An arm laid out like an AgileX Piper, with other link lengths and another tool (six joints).
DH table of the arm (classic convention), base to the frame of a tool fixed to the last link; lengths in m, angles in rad. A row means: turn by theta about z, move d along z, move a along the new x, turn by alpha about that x. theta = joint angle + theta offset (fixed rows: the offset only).
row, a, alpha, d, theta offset
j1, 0, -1.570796, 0.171, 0
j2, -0.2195, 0, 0, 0.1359
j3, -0.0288, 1.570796, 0, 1.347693
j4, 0, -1.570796, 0.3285, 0
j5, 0, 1.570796, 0, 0
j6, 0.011, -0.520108, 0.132, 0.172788
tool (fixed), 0, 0, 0.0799, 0
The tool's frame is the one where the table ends.
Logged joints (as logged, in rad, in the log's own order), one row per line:
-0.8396 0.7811 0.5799 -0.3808 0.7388 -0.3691
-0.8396 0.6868 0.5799 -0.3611 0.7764 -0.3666
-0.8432 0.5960 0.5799 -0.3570 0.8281 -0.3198
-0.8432 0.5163 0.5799 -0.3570 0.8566 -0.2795
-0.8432 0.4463 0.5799 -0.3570 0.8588 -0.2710
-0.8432 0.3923 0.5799 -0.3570 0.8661 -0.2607
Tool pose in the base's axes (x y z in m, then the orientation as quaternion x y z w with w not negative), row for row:
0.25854 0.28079 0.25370 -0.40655 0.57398 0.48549 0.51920
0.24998 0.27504 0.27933 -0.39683 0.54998 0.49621 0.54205
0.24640 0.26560 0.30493 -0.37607 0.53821 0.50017 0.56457
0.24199 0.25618 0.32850 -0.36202 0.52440 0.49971 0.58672
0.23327 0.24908 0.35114 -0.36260 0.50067 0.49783 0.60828
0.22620 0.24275 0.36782 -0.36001 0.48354 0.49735 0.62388
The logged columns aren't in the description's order. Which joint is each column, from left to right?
Columns, left to right: j4, j2, j1, j3, j6, j5.
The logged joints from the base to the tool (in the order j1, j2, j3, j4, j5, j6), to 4 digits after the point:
0.5799 0.7811 -0.3808 -0.8396 -0.3691 0.7388
0.5799 0.6868 -0.3611 -0.8396 -0.3666 0.7764
0.5799 0.5960 -0.3570 -0.8432 -0.3198 0.8281
0.5799 0.5163 -0.3570 -0.8432 -0.2795 0.8566
0.5799 0.4463 -0.3570 -0.8432 -0.2710 0.8588
0.5799 0.3923 -0.3570 -0.8432 -0.2607 0.8661

